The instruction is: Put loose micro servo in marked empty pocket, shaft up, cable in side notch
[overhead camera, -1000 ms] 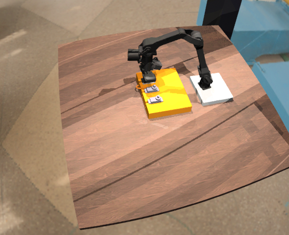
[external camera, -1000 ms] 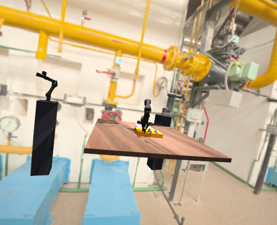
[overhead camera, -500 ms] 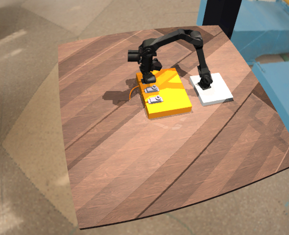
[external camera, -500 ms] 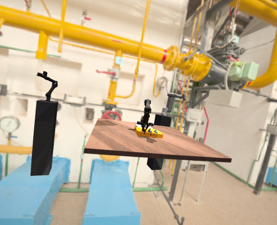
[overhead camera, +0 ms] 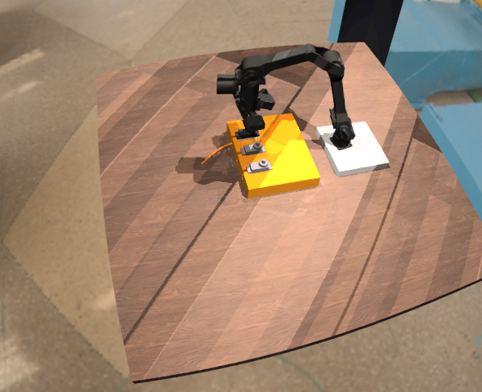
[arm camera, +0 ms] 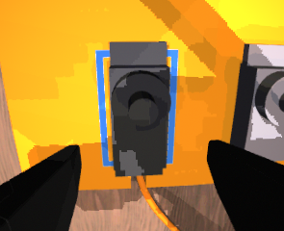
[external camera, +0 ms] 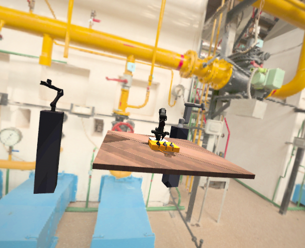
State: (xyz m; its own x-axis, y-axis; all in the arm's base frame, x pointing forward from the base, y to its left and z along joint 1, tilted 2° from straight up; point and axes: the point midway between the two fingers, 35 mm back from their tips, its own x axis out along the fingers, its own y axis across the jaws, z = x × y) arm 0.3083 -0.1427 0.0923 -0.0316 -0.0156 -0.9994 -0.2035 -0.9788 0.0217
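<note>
The orange deck is 100 mm to the left of my gripper tip, 90 mm behind it and 70 mm below it.
</note>
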